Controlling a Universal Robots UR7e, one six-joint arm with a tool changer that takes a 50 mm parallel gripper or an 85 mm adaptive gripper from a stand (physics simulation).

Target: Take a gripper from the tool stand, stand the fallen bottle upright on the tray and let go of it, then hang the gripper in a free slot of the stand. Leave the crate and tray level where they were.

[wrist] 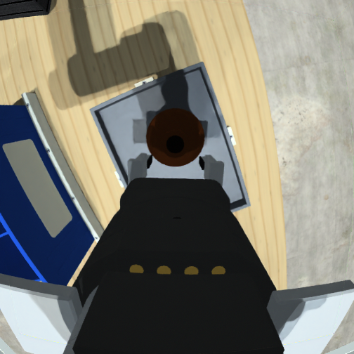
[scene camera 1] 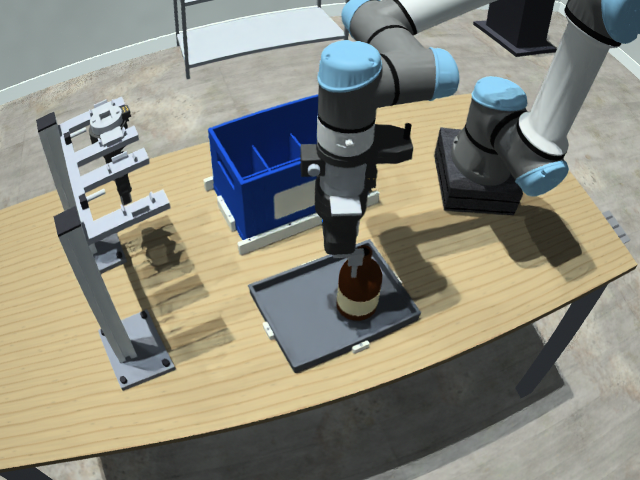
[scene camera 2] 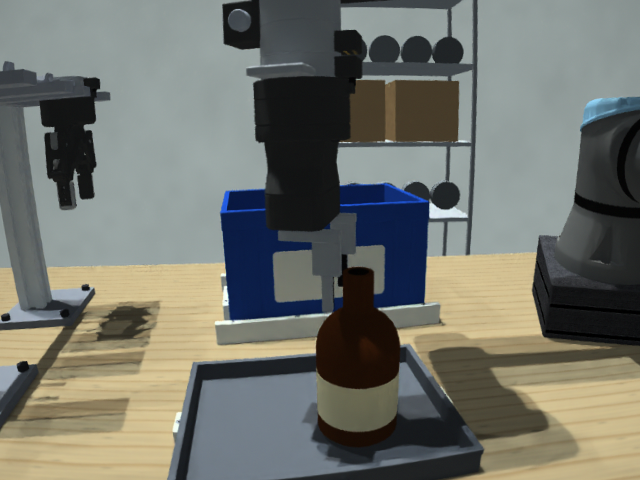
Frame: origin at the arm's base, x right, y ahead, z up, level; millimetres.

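Seen in the pictures: hand at its tool point: (scene camera 2: 300,57); arm's base at its link origin: (scene camera 1: 482,159) (scene camera 2: 607,260).
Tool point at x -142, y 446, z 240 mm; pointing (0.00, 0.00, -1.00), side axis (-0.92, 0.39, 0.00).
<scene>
Offsets run from my tool point to a thing's top centre. "spot": to the spot under its first point.
The brown bottle {dy -41, dx -16, dz -171 mm} (scene camera 1: 358,294) (scene camera 2: 357,356) (wrist: 175,125) stands upright on the grey tray {dy -4, dx +1, dz -306 mm} (scene camera 1: 305,320) (scene camera 2: 248,413) (wrist: 120,117), right of its middle in the scene views. My gripper (scene camera 1: 356,269) (scene camera 2: 334,298) (wrist: 176,162), the parallel one, is open on the arm. Its fingers stand wide apart beside the neck, with the neck outside the gap in the wrist view. The tool stand (scene camera 1: 95,289) (scene camera 2: 23,206) is at the left. The adaptive gripper (scene camera 1: 123,180) (scene camera 2: 69,149) hangs in its far slot; the near slot holds no gripper. The tray lies flat.
The blue crate {dy -49, dx +292, dz -156 mm} (scene camera 1: 227,191) (scene camera 2: 248,268) (wrist: 65,257) stands level behind the tray, with white guide strips {spot: dy +15, dx +187, dz -315 mm} (scene camera 1: 281,234) (scene camera 2: 268,329) along its base. Small white blocks {spot: dy -2, dx -102, dz -316 mm} (scene camera 1: 360,346) touch the tray's sides. The arm's black base block (scene camera 1: 478,198) (scene camera 2: 589,310) is at the right.
</scene>
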